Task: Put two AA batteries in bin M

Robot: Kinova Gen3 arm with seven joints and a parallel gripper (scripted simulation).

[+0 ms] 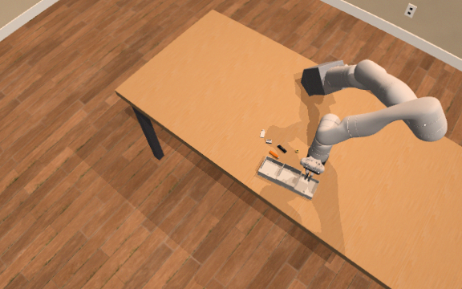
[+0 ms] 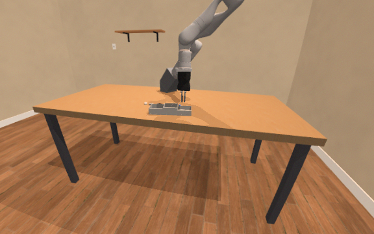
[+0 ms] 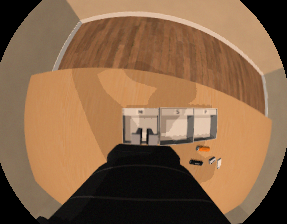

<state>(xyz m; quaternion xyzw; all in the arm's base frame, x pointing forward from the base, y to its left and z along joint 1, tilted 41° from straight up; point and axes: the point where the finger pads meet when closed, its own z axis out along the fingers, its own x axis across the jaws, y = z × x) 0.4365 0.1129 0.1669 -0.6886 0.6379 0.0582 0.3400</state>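
My gripper is now 8 cm past the blue battery, 8 cm above it and 4 cm to the left of it. The rest, counted from my hand: grey three-compartment bin tray (7 cm to the right, 6 cm below, 3 cm ahead); then tiny yellowish thing (13 cm to the right, 11 cm behind, 8 cm below); then orange battery (19 cm to the right, 8 cm below, 2 cm behind).
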